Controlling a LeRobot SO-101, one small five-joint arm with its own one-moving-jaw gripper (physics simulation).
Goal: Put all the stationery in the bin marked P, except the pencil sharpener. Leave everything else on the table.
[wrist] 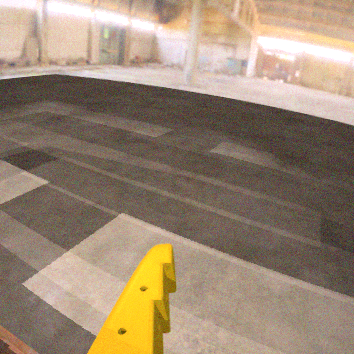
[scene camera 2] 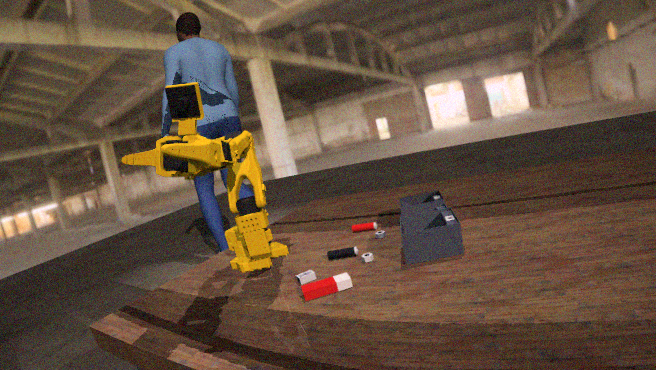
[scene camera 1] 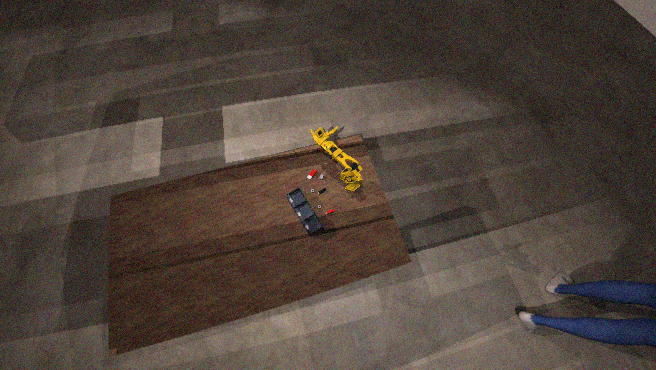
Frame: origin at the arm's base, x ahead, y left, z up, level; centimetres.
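Where they show: end effector, tool point: (wrist: pixel 173 261) (scene camera 2: pixel 162 149) (scene camera 1: pixel 311 129); arm's base, origin of the base link: (scene camera 2: pixel 269 260) (scene camera 1: pixel 347 183).
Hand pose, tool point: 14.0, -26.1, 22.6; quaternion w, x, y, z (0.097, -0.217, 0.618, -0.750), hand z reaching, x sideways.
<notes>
Each offset is from my tool point to the top centre of the thing, as dx, dy, dz. Level surfaces: height alone.
A red-and-white eraser @[+4.5, +15.0, -21.2] (scene camera 1: pixel 312 174) (scene camera 2: pixel 325 286) lies beside a small silver sharpener @[-0.6, +18.0, -21.4] (scene camera 1: pixel 321 176) (scene camera 2: pixel 305 277). A black cylinder @[+1.7, +26.5, -21.1] (scene camera 1: pixel 322 190) (scene camera 2: pixel 342 253) and a red cylinder @[+0.8, +39.2, -21.1] (scene camera 1: pixel 330 212) (scene camera 2: pixel 364 227), each with a pale end, lie on their sides on the table. A dark three-part bin block @[+14.2, +35.4, -17.9] (scene camera 1: pixel 302 204) (scene camera 2: pixel 431 242) stands beyond them; its white labels are too small to read, and its insides are hidden in scene camera 2. My gripper (scene camera 1: pixel 325 130) is fully open and empty, raised past the table's edge, away from all the objects; the wrist view shows one notched jaw.
Two small silver hex nuts lie on the table: one nut @[+6.7, +24.7, -21.7] (scene camera 1: pixel 312 190) (scene camera 2: pixel 367 257) near the black cylinder, the other nut @[+5.5, +34.8, -21.7] (scene camera 1: pixel 319 206) (scene camera 2: pixel 380 234) near the red cylinder. The wooden table @[dz -22.6] (scene camera 1: pixel 200 215) (scene camera 2: pixel 540 285) has a raised edge strip near the arm. A person (scene camera 2: pixel 200 75) stands behind the arm.
</notes>
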